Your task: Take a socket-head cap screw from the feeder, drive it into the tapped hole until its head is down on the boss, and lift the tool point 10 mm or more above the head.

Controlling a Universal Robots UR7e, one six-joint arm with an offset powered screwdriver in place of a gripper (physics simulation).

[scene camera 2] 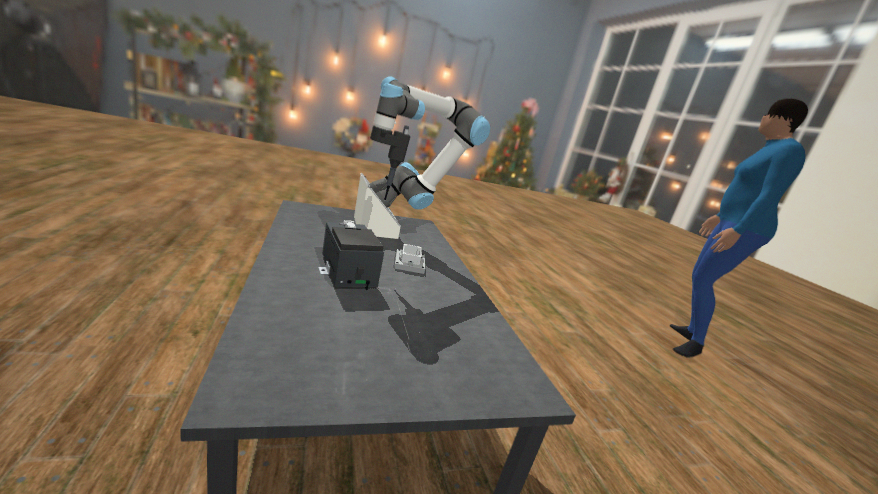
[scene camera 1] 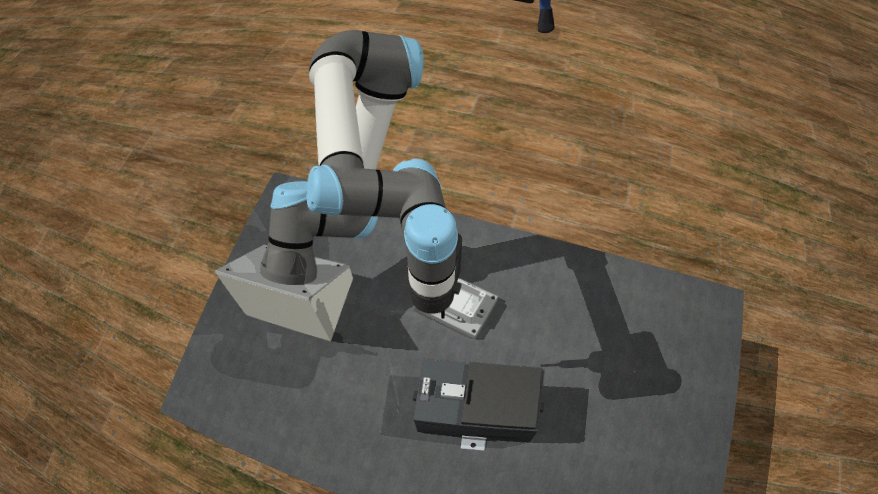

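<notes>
The dark box-shaped feeder (scene camera 1: 502, 396) (scene camera 2: 357, 265) stands on the table, with a small light pick-up block (scene camera 1: 425, 387) on its lower left part in scene camera 1. The light grey housing (scene camera 1: 481, 328) (scene camera 2: 410, 262) lies behind the feeder, turned at an angle. My screwdriver (scene camera 1: 442, 313) (scene camera 2: 387, 195) points down, its tip well above the table. In scene camera 1 the wrist hides most of it and covers the left part of the housing. Whether a screw sits on the tip is too small to tell. The tapped hole and boss cannot be made out.
The pale wedge-shaped pedestal (scene camera 1: 285, 307) (scene camera 2: 381, 216) carries the arm at the left of scene camera 1. A small bracket (scene camera 1: 473, 443) (scene camera 2: 323, 270) sticks out from the feeder's side. A person (scene camera 2: 752, 190) stands on the floor beside the table (scene camera 2: 306, 380), leaning back.
</notes>
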